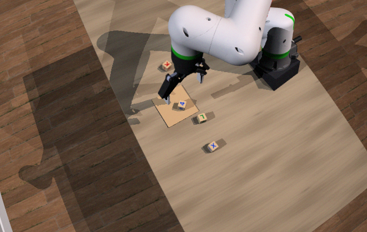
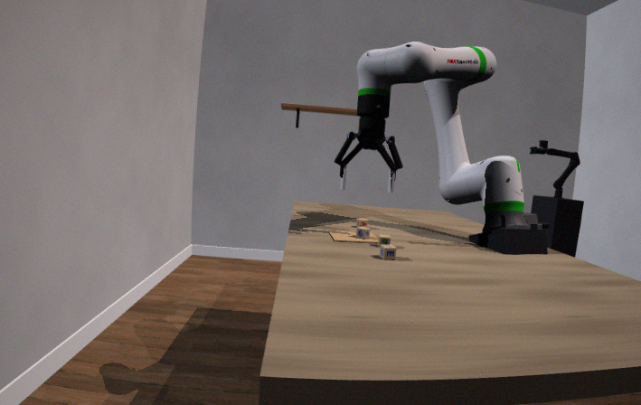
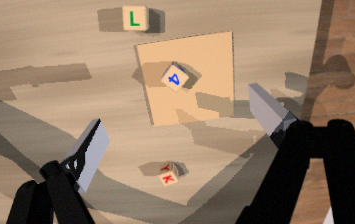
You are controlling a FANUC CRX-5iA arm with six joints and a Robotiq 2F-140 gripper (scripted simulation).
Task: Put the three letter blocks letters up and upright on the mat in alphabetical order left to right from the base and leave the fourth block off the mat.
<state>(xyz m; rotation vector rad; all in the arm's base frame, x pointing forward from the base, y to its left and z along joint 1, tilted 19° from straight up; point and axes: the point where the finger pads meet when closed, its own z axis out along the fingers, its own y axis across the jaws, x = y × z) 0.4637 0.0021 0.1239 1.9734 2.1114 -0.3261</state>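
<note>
Right now the 4 block is 130 mm below my hand. The rest, counted from my hand: red K block 50 mm behind, 190 mm to the right, 140 mm below; then L block 40 mm behind, 90 mm to the left, 140 mm below; then tan mat 20 mm ahead, 20 mm to the right, 150 mm below.
</note>
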